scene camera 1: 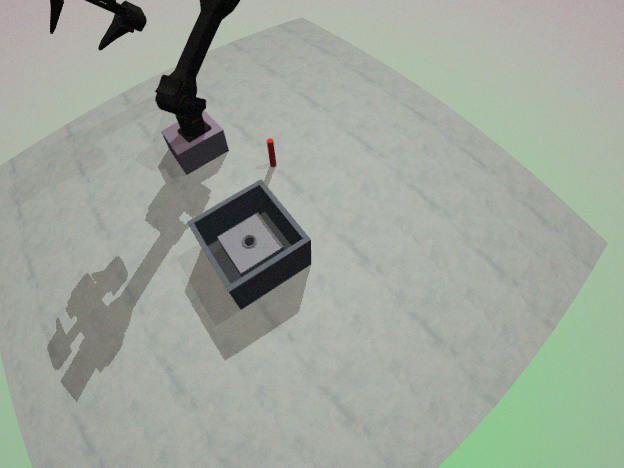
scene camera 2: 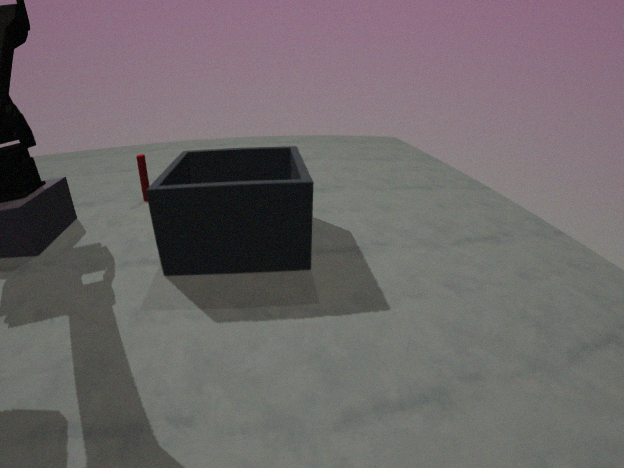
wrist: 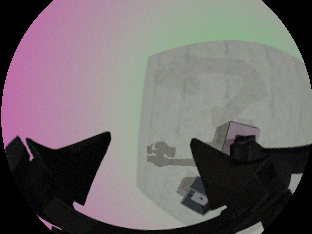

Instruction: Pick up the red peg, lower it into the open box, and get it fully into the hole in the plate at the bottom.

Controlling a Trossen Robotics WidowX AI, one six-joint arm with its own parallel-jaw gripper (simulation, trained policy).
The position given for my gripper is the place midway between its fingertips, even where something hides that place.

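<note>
There's a dark box (scene camera 2: 235, 210), and scene camera 1 has the box (scene camera 1: 257, 197) as well. I can also see a plate (scene camera 1: 251, 243), but scene camera 2 doesn't show the plate, since it's hidden by the dark box there. And my gripper (wrist: 151, 139) is visible too.
</note>
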